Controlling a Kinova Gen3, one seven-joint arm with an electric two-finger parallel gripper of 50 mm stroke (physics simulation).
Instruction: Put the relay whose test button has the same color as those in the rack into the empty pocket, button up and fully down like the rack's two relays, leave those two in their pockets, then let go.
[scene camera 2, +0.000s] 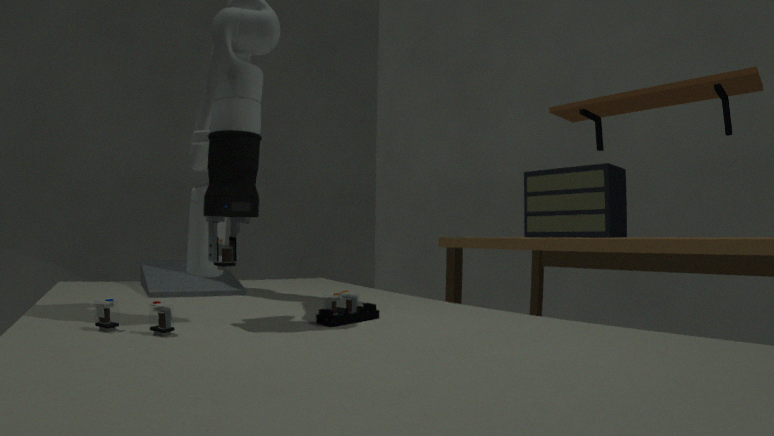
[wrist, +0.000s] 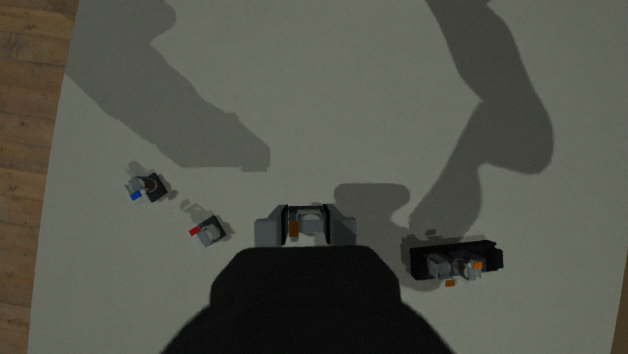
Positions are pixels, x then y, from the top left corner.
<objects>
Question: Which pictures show my gripper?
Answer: Scene camera 2 and the wrist view: all of them.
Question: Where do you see a relay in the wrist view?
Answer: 303, 224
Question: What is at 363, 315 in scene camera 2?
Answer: A black rack.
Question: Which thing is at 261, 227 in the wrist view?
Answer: My gripper.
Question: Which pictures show the relay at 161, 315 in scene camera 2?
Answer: Scene camera 2 and the wrist view: all of them.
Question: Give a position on a black rack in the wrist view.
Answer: At 494, 257
</objects>
